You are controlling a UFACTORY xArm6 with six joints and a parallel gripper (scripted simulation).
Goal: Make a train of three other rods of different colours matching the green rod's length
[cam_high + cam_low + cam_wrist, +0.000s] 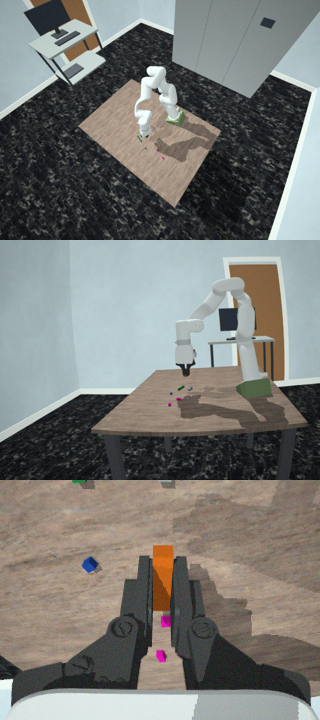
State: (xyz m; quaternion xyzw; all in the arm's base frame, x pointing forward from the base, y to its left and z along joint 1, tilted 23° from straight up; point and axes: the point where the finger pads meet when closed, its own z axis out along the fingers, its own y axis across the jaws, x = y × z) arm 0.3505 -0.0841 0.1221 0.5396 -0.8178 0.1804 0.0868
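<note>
Now: hand 110 mm above the grey rod, 30 mm to the left of it and 20 mm past it. The rest, counted from my hand: green rod (110 mm below, 80 mm to the right, 30 mm ahead); then orange rod (20 mm below).
</note>
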